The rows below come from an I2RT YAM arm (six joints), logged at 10 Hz.
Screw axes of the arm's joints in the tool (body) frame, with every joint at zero. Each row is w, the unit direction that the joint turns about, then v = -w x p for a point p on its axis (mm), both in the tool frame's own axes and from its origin. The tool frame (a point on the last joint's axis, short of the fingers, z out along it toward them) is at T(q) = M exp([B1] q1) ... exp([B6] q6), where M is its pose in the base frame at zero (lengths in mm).
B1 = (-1, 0, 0, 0.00, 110.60, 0.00)
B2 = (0, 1, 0, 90.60, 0.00, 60.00)
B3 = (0, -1, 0, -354.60, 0.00, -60.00)
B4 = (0, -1, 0, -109.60, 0.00, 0.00)
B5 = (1, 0, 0, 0.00, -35.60, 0.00)
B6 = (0, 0, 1, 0.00, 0.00, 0.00)
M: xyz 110.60 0.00 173.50 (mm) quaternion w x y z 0.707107 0 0.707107 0
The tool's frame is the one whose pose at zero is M.
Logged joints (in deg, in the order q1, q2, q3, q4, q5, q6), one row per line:
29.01 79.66 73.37 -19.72 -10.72 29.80
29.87 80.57 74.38 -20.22 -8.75 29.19
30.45 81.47 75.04 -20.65 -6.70 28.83
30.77 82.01 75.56 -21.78 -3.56 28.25
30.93 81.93 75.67 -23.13 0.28 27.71
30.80 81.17 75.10 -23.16 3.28 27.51
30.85 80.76 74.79 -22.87 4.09 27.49
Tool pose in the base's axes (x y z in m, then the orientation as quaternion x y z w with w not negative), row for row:
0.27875 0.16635 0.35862 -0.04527 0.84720 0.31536 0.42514
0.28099 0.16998 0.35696 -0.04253 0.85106 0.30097 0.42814
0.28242 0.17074 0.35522 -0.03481 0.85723 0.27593 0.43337
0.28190 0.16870 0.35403 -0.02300 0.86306 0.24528 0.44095
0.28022 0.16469 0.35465 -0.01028 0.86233 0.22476 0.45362
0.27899 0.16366 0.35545 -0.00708 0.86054 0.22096 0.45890
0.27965 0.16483 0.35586 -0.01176 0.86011 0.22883 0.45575
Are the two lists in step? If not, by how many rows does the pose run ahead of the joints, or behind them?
The pose runs 1 row ahead of the joints: the pose in row i belongs to the joints in row i + 1.
